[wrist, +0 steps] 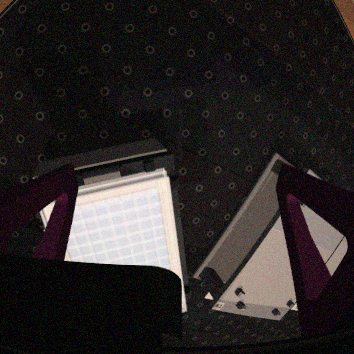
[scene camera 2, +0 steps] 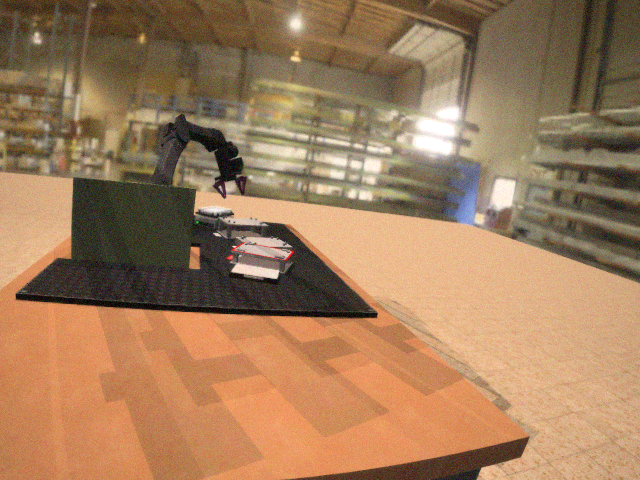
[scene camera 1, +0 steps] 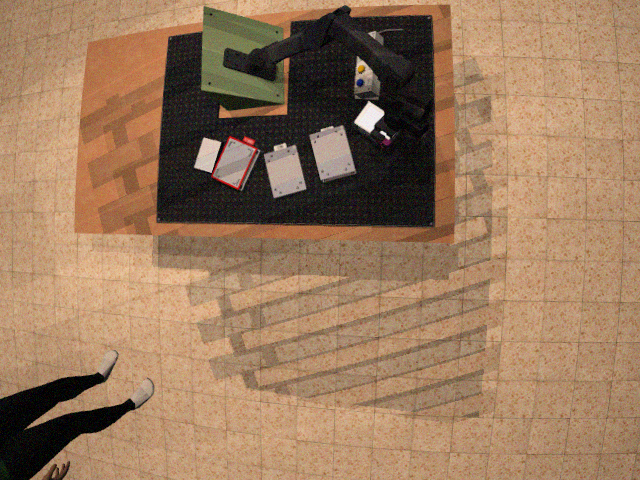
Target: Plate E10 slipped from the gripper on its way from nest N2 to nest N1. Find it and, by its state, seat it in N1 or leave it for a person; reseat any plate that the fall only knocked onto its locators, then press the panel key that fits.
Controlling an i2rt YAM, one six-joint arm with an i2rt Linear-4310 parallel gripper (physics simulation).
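Seen in the pictures: gripper, between the fingertips: (wrist: 176,175) (scene camera 2: 234,196) (scene camera 1: 392,140); arm's base, origin of its link: (scene camera 2: 148,221) (scene camera 1: 250,65).
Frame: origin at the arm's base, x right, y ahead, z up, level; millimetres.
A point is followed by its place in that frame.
Note:
A white-framed square piece with a pale grid face (scene camera 1: 369,116) {y 190, x -421, z -30 mm} (scene camera 2: 214,210) {y 212, x -495, z -30 mm} (wrist: 125,225) {y 236, x -464, z -30 mm} lies on a dark base near the key panel; the arm partly hides it. I cannot read a plate label, nor tell which piece is E10, N1 or N2. My gripper (scene camera 1: 385,136) {y 289, x -499, z 36 mm} (scene camera 2: 233,192) {y 289, x -499, z 36 mm} (wrist: 176,175) {y 289, x -499, z 36 mm} is open and empty above the work area, with the white piece and a grey box below in the wrist view. The grey box (scene camera 1: 333,153) {y 318, x -304, z -28 mm} (wrist: 260,265) {y 285, x -333, z -28 mm} has small dark pegs on its top. The key panel (scene camera 1: 367,88) {y 98, x -414, z -9 mm} shows a yellow key (scene camera 1: 360,68) {y 23, x -389, z -16 mm} and a blue key (scene camera 1: 359,82) {y 74, x -386, z -15 mm}.
A second grey box (scene camera 1: 285,170) {y 371, x -132, z -60 mm}, a red-rimmed box (scene camera 1: 236,162) {y 344, x 47, z -45 mm} (scene camera 2: 262,251) {y 339, x 65, z -45 mm} and a white flat piece (scene camera 1: 207,155) {y 310, x 177, z -71 mm} (scene camera 2: 255,270) {y 307, x 173, z -71 mm} stand leftward on the black mat (scene camera 1: 361,206) {y 490, x -400, z -84 mm} (scene camera 2: 155,294) {y 66, x 353, z -85 mm}. A green board (scene camera 1: 242,38) {y -98, x 28, z 21 mm} (scene camera 2: 131,222) {y -28, x 129, z 19 mm} stands upright near the arm's base.

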